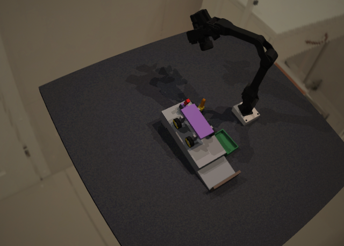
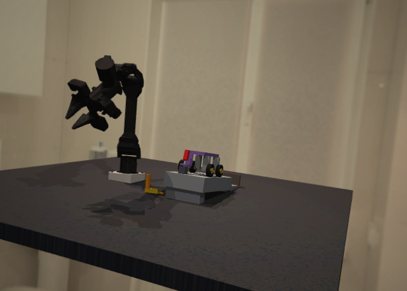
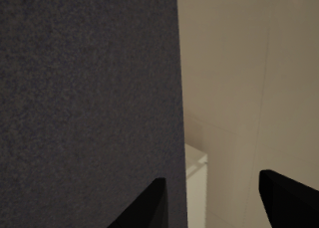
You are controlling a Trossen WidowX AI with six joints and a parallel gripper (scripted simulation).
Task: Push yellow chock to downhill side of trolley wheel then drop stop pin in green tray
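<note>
My gripper tip is 8 cm short of the yellow chock, 31 cm to the right of it and 21 cm above it. Also, from my gripper tip: grey ramp 19 cm ahead, 45 cm to the left, 19 cm below; purple trolley 19 cm ahead, 44 cm to the left, 12 cm below; red-headed stop pin 19 cm ahead, 34 cm to the left, 10 cm below.
</note>
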